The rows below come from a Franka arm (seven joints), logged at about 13 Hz.
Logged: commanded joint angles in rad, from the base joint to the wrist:
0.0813 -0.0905 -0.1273 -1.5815 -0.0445 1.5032 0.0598
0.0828 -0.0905 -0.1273 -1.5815 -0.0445 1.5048 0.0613
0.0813 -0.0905 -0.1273 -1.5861 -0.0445 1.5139 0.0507
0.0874 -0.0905 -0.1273 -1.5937 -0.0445 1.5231 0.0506
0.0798 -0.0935 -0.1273 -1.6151 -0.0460 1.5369 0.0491
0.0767 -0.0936 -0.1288 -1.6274 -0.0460 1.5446 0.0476
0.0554 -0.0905 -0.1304 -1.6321 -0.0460 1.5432 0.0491
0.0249 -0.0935 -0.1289 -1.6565 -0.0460 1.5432 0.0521
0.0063 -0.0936 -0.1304 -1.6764 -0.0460 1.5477 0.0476
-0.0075 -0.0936 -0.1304 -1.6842 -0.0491 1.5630 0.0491
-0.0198 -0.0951 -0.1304 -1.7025 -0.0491 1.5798 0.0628
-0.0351 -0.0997 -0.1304 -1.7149 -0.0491 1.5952 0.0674
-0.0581 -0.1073 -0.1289 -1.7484 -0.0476 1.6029 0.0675
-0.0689 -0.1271 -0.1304 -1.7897 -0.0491 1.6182 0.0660
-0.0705 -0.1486 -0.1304 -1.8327 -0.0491 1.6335 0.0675
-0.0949 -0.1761 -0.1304 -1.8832 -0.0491 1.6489 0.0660
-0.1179 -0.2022 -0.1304 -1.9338 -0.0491 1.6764 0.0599
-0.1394 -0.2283 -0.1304 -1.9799 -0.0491 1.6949 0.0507
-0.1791 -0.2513 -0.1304 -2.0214 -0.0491 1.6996 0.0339
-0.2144 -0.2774 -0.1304 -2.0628 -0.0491 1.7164 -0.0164
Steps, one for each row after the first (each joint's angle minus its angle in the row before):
0.0015 0.0000 0.0000 0.0000 0.0000 0.0016 0.0015
-0.0015 0.0000 0.0000 -0.0046 0.0000 0.0091 -0.0106
0.0061 0.0000 0.0000 -0.0076 0.0000 0.0092 -0.0001
-0.0076 -0.0030 0.0000 -0.0214 -0.0015 0.0138 -0.0015
-0.0031 -0.0001 -0.0015 -0.0123 0.0000 0.0077 -0.0015
-0.0213 0.0031 -0.0016 -0.0047 0.0000 -0.0014 0.0015
-0.0305 -0.0030 0.0015 -0.0244 0.0000 0.0000 0.0030
-0.0186 -0.0001 -0.0015 -0.0199 0.0000 0.0045 -0.0045
-0.0138 0.0000 0.0000 -0.0078 -0.0031 0.0153 0.0015
-0.0123 -0.0015 0.0000 -0.0183 0.0000 0.0168 0.0137
-0.0153 -0.0046 0.0000 -0.0124 0.0000 0.0154 0.0046
-0.0230 -0.0076 0.0015 -0.0335 0.0015 0.0077 0.0001
-0.0108 -0.0198 -0.0015 -0.0413 -0.0015 0.0153 -0.0015
-0.0016 -0.0215 0.0000 -0.0430 0.0000 0.0153 0.0015
-0.0244 -0.0275 0.0000 -0.0505 0.0000 0.0154 -0.0015
-0.0230 -0.0261 0.0000 -0.0506 0.0000 0.0275 -0.0061
-0.0215 -0.0261 0.0000 -0.0461 0.0000 0.0185 -0.0092
-0.0397 -0.0230 0.0000 -0.0415 0.0000 0.0047 -0.0168
-0.0353 -0.0261 0.0000 -0.0414 0.0000 0.0168 -0.0503

